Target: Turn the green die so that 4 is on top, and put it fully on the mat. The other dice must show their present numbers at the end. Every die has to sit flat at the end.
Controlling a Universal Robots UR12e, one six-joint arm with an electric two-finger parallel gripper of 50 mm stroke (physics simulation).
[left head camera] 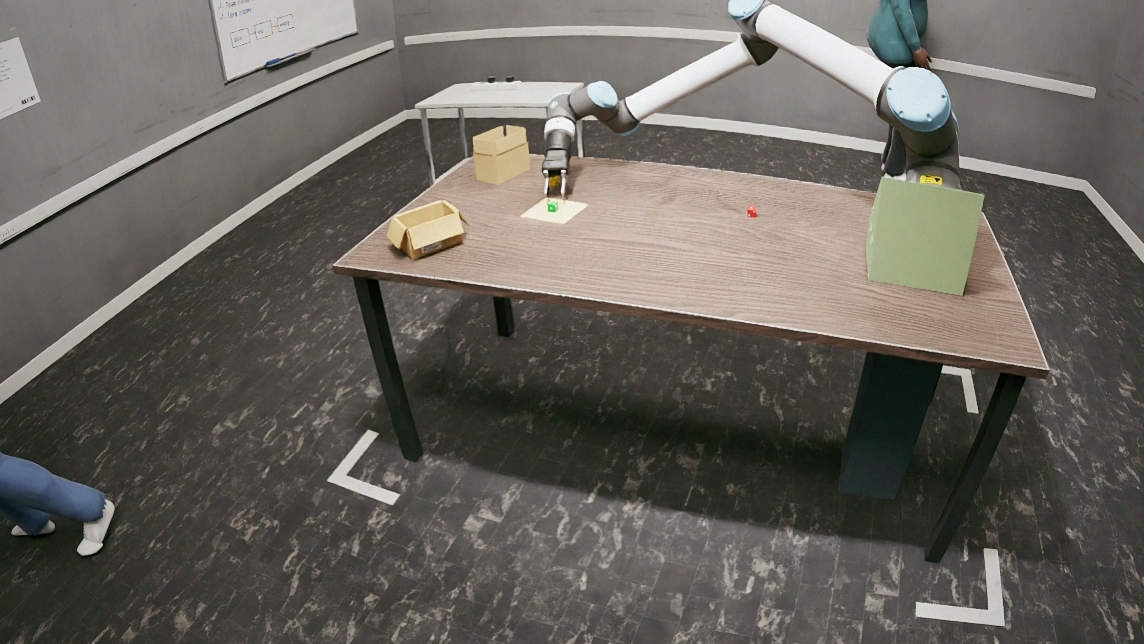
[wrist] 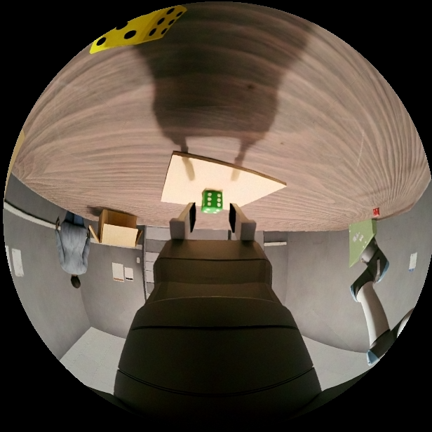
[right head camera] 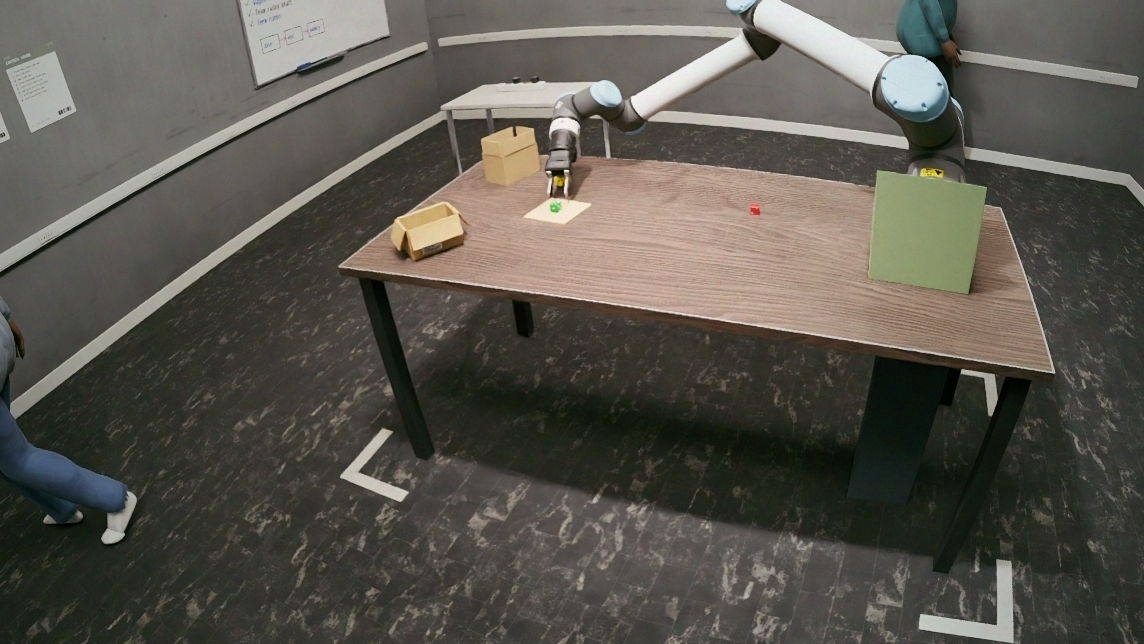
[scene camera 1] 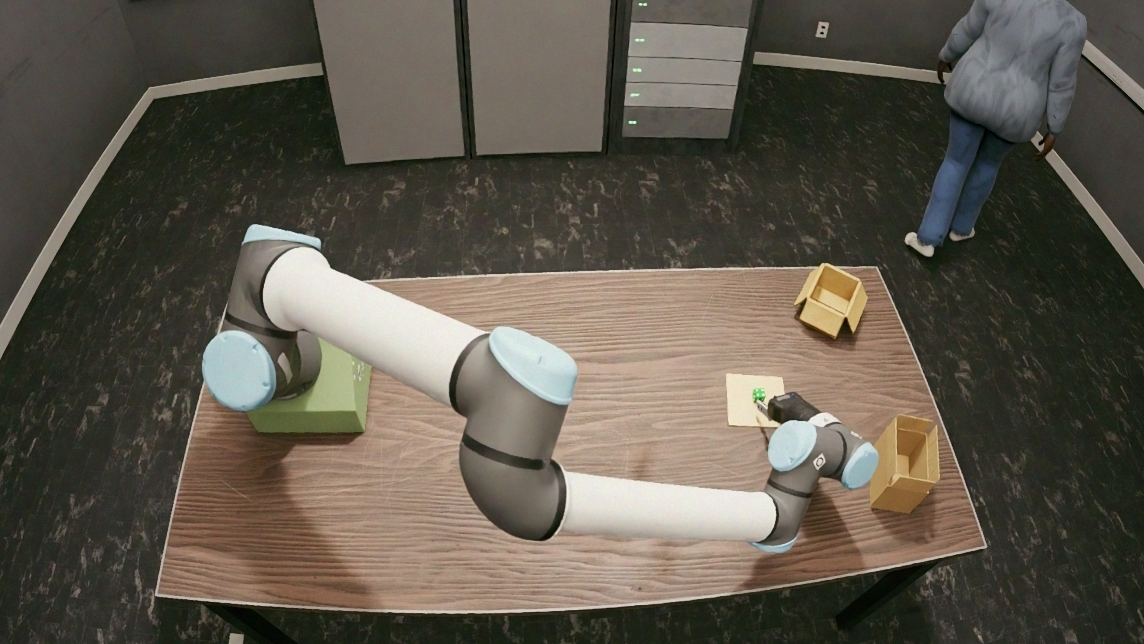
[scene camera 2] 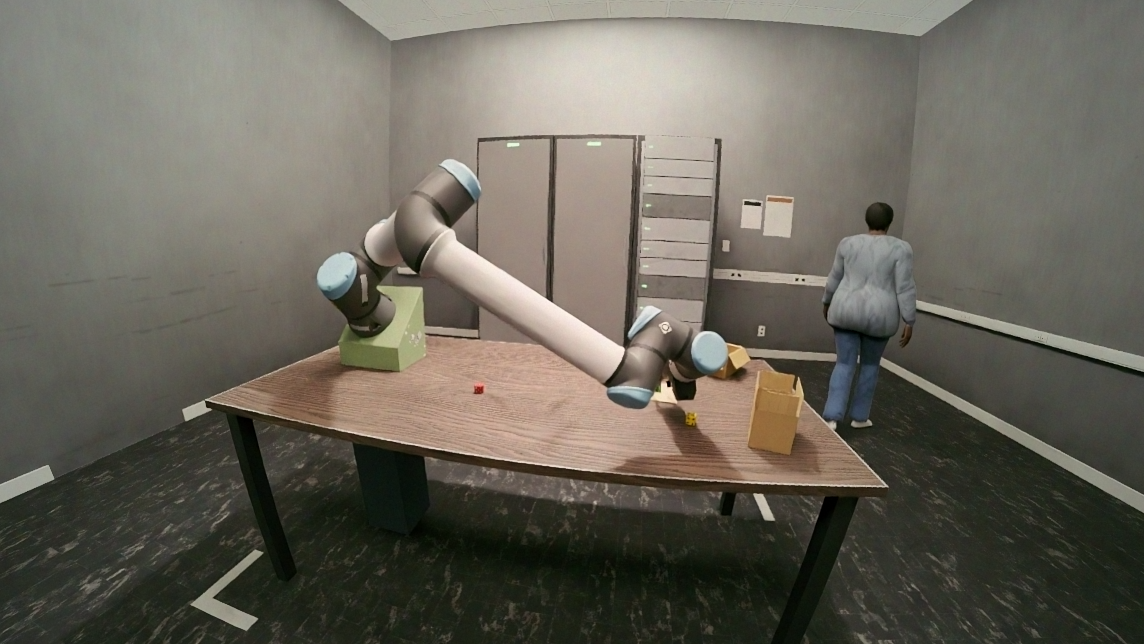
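Seen in the pictures: gripper, fingertip midpoint: point(left head camera: 554, 195) point(right head camera: 557, 195) point(scene camera 1: 766, 401) point(scene camera 2: 660, 384); arm's base, link origin: point(left head camera: 932, 209) point(right head camera: 935, 204) point(scene camera 2: 373, 316).
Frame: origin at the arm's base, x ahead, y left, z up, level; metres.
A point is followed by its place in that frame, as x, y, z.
The green die point(left head camera: 552, 206) {1.042, -0.017, -0.152} point(right head camera: 555, 207) {1.040, -0.017, -0.154} point(scene camera 1: 758, 394) {1.041, -0.036, -0.144} point(wrist: 212, 200) sits, apparently flat, on the pale mat point(left head camera: 572, 210) {0.994, -0.043, -0.170} point(right head camera: 576, 209) {0.993, -0.050, -0.170} point(scene camera 1: 739, 409) {0.997, -0.056, -0.170} point(wrist: 175, 186). Its side facing the gripper shows 6 in the wrist view; its top face is foreshortened there and its number is hard to read. My gripper point(left head camera: 555, 194) {1.054, -0.061, -0.136} point(right head camera: 558, 194) {1.054, -0.061, -0.136} point(wrist: 212, 211) is open and empty, tilted, its fingertips a little short of the die. The yellow die point(scene camera 2: 690, 418) {1.126, -0.241, -0.154} point(wrist: 132, 34) lies on the table behind the gripper. The red die point(left head camera: 751, 211) {0.503, -0.150, -0.156} point(right head camera: 754, 209) {0.502, -0.150, -0.156} point(scene camera 2: 478, 388) {0.507, -0.175, -0.157} point(wrist: 376, 212) lies farther toward the arm's base.
An open carton point(left head camera: 428, 232) {1.257, 0.283, -0.108} point(scene camera 1: 832, 300) {1.330, 0.260, -0.166} stands near the table corner. A taller carton point(left head camera: 501, 156) {1.296, -0.216, -0.084} point(scene camera 1: 904, 468) {1.378, -0.251, -0.172} point(scene camera 2: 774, 416) {1.304, -0.349, -0.082} stands beside the wrist. The green base block point(left head camera: 924, 236) {0.029, 0.103, -0.032} point(scene camera 2: 384, 348) {0.106, -0.086, -0.093} is at the table's other end. A person point(scene camera 1: 1004, 96) point(scene camera 2: 868, 296) is on the floor beyond the table.
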